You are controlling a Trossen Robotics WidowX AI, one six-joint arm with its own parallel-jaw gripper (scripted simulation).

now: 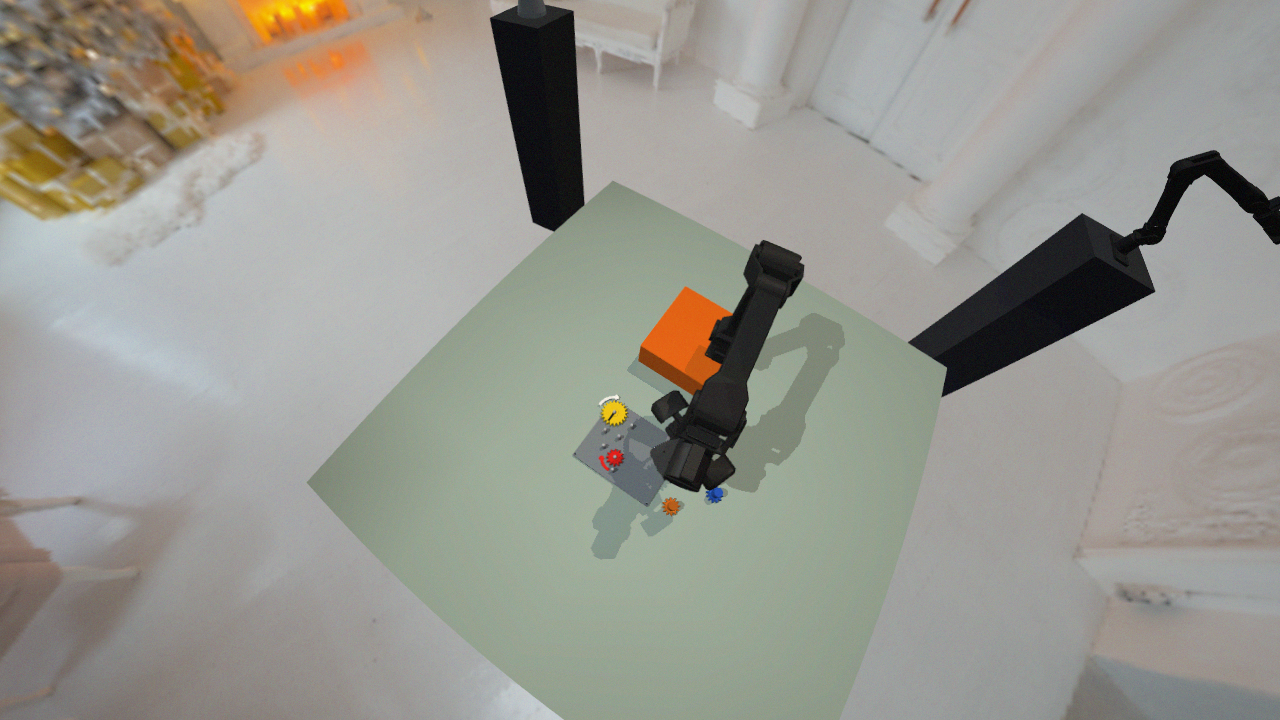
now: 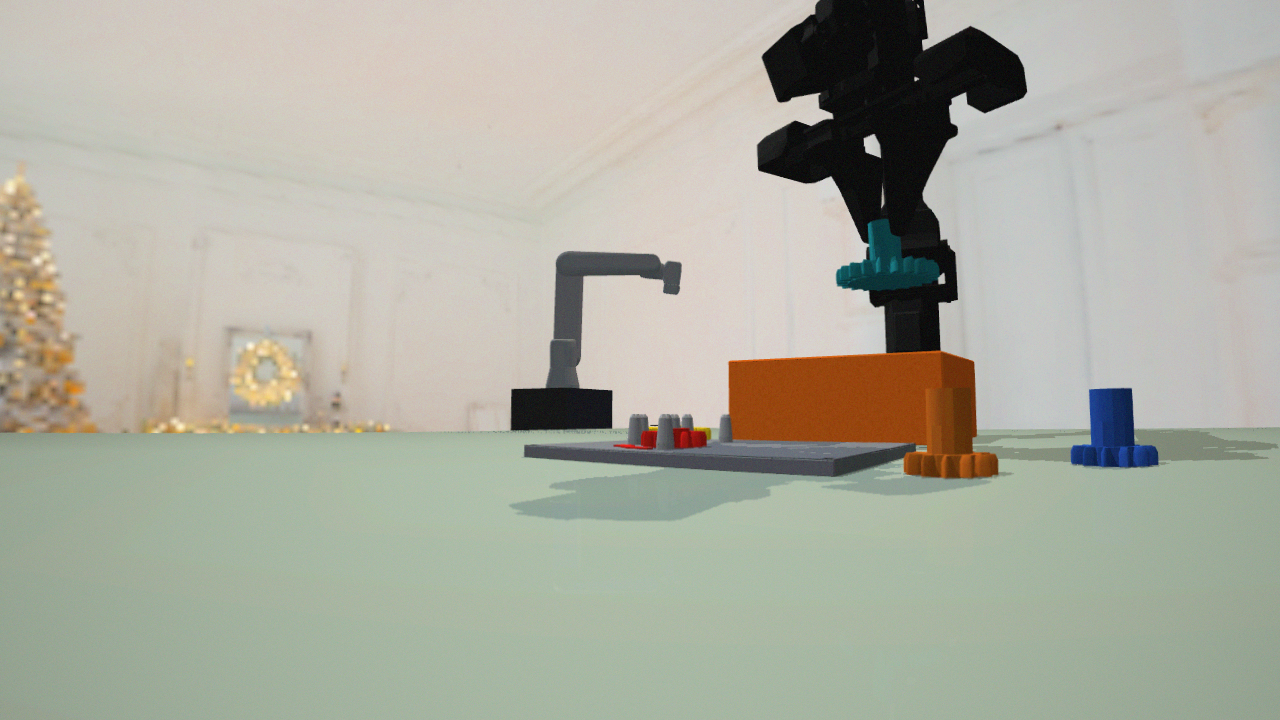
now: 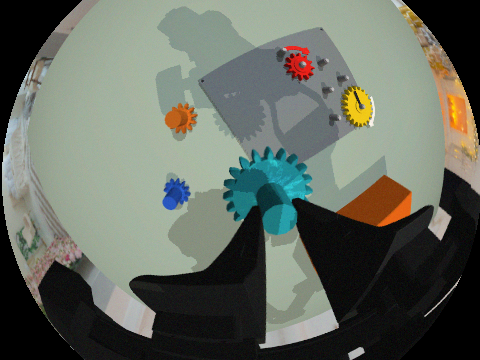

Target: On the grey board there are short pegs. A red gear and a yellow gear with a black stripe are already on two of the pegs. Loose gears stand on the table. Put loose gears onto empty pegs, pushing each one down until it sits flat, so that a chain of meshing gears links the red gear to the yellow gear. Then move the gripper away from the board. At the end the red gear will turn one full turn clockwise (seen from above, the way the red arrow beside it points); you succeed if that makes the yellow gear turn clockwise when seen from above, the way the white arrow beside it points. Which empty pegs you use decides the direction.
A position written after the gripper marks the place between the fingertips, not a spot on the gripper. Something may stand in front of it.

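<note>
Visible are a grey board [image 2: 806,467], a red gear [image 2: 683,438], an orange gear [image 2: 950,454], a blue gear [image 2: 1111,410] and a yellow gear [image 3: 354,96]. A teal gear [image 2: 886,269], [image 3: 271,182] is held by the gripper [image 2: 883,239], [image 1: 684,448], [image 3: 276,208].
</note>
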